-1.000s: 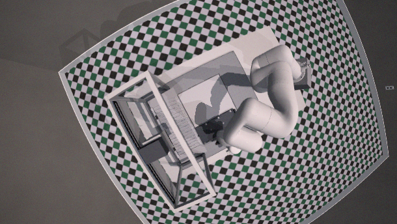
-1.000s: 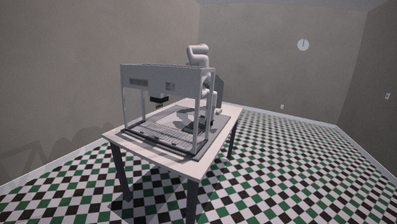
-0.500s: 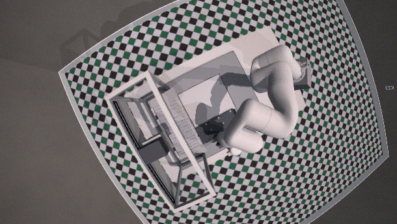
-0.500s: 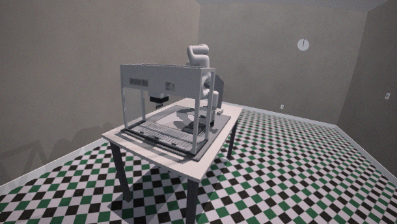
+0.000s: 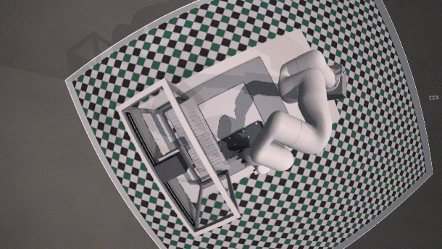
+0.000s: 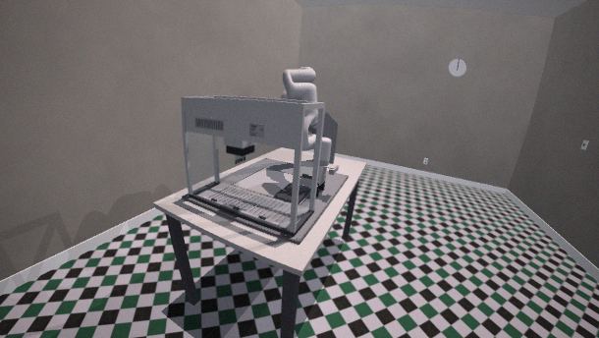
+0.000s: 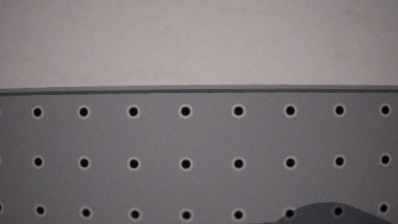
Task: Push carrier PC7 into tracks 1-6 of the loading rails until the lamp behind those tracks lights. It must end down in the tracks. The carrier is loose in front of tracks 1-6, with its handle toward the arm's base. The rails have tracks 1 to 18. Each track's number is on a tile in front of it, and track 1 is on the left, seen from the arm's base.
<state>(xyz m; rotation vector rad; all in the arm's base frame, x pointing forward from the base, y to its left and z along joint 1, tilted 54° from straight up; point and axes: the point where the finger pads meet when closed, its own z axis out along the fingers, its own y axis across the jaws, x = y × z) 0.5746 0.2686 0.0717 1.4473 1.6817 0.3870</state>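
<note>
Now: hand 11 cm to the left of the carrier PC7.
</note>
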